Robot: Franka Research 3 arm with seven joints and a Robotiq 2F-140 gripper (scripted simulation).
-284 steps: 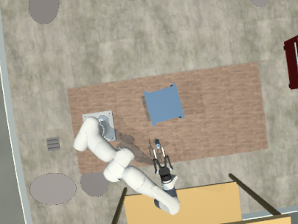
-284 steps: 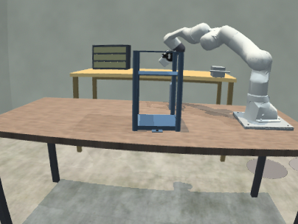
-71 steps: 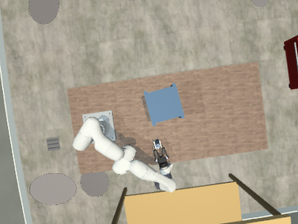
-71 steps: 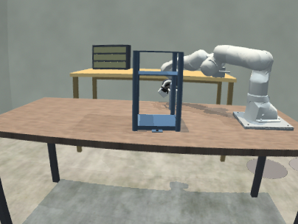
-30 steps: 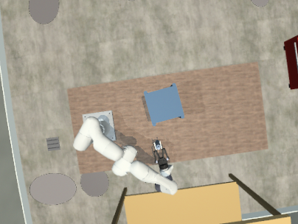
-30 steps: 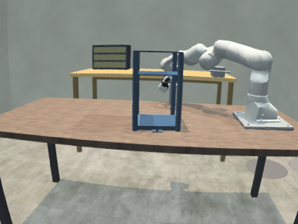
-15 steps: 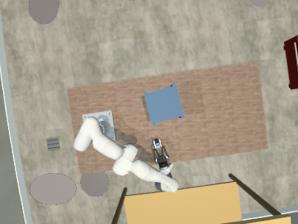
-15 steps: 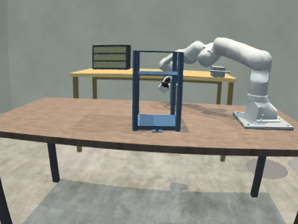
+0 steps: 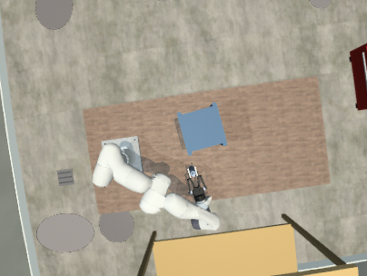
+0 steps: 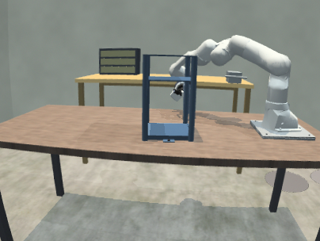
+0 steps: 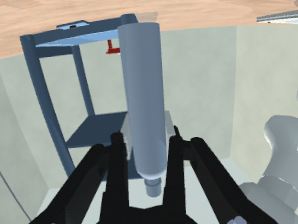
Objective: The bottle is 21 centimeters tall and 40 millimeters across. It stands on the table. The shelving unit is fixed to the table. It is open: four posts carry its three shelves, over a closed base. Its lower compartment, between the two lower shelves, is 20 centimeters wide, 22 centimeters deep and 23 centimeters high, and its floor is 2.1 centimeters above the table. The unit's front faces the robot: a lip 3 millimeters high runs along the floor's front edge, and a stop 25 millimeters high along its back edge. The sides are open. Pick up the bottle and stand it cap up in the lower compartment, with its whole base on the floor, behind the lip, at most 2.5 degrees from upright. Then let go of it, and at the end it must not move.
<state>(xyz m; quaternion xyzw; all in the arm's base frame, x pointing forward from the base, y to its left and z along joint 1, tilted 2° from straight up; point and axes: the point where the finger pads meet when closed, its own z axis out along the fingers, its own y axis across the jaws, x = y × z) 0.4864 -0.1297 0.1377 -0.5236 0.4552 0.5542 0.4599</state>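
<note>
My gripper is now 28 cm to the right of the shelving unit, 8 cm short of it and 3 cm below it.
</note>
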